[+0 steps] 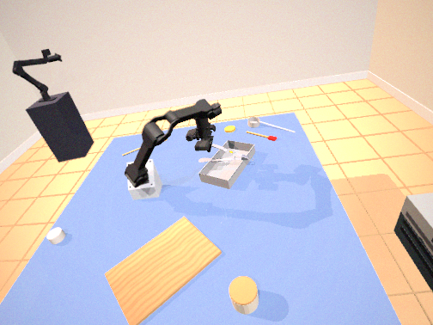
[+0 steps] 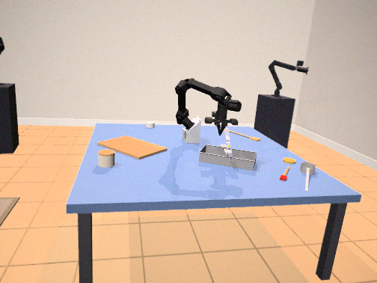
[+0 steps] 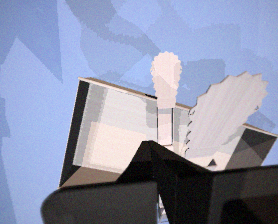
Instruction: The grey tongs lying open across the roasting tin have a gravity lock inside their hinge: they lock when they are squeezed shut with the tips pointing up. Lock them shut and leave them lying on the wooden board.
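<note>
The roasting tin lies 100 mm below my gripper tip, 80 mm ahead of it and 20 mm to the left of it. From my gripper tip the other things lie so: yellow disc 400 mm to the left, 140 mm ahead, 120 mm below; then red-tipped stick 330 mm ahead, 230 mm to the left, 120 mm below; then wooden board 470 mm to the right, 230 mm behind, 120 mm below.
</note>
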